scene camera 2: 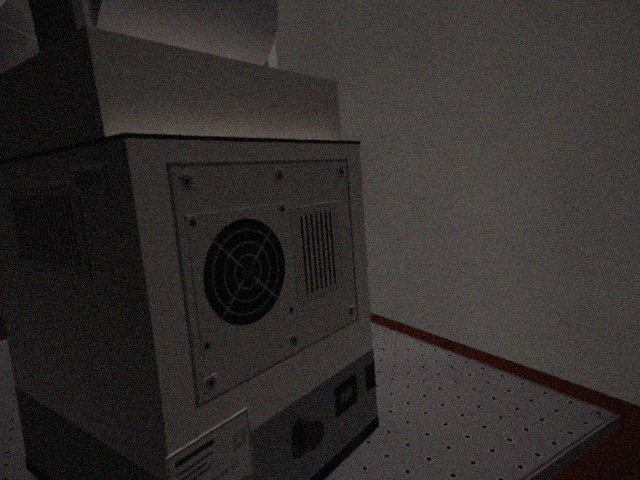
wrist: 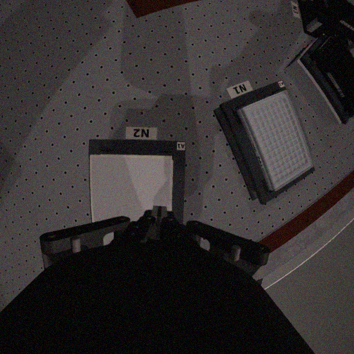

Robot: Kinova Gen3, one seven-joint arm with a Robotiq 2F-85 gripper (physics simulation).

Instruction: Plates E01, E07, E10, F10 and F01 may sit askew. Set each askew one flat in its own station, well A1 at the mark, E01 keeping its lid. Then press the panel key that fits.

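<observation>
My gripper [wrist: 159, 214] is shut and empty in the wrist view, its fingertips over the near part of the station marked N2. A pale, smooth-topped plate or lid [wrist: 117, 180] lies in station N2 [wrist: 179, 175], whose A1 mark is at its upper right corner. A white many-well plate [wrist: 277, 140] sits in station N1 [wrist: 235, 145], with a mark at its top right corner; whether it lies fully flat is hard to tell. No plate codes can be read. The panel keys do not show in either view. The gripper's fingers do not show in the scene view.
A large boxy instrument [scene camera 2: 155, 289] with a round fan grille [scene camera 2: 245, 271] fills much of the scene view, standing on a perforated table [scene camera 2: 439, 413] near a wall. Dark devices [wrist: 332, 75] stand at the upper right of the wrist view. A red-brown border [wrist: 300, 220] runs along the table.
</observation>
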